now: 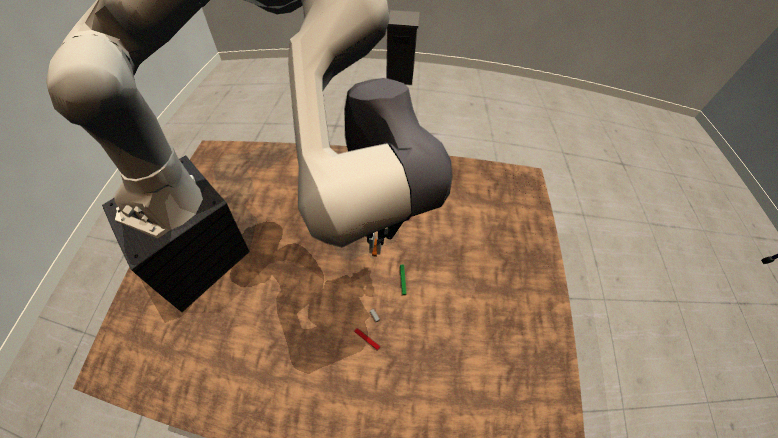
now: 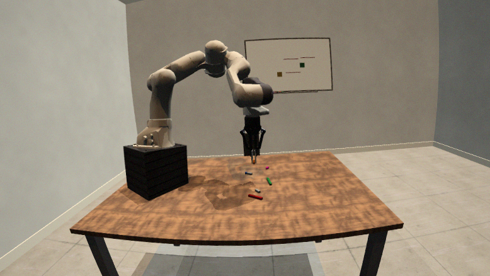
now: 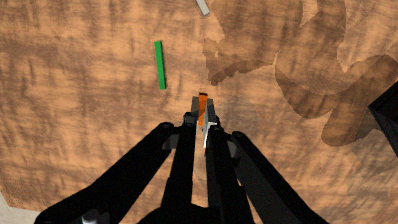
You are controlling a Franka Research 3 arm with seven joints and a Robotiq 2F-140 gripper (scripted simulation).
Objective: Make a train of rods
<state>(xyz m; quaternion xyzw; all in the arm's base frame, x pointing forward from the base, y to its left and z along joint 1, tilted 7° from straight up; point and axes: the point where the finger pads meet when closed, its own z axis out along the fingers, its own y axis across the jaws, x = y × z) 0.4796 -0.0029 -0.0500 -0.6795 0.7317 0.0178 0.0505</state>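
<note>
My hand is 50 mm past the blue rod, 100 mm to the right of it and 130 mm above it. The rest, counted from my hand: magenta rod: 80 mm ahead, 160 mm to the left, 130 mm below; then green rod: 70 mm ahead, 30 mm to the right, 130 mm below; then orange rod: 30 mm below.
</note>
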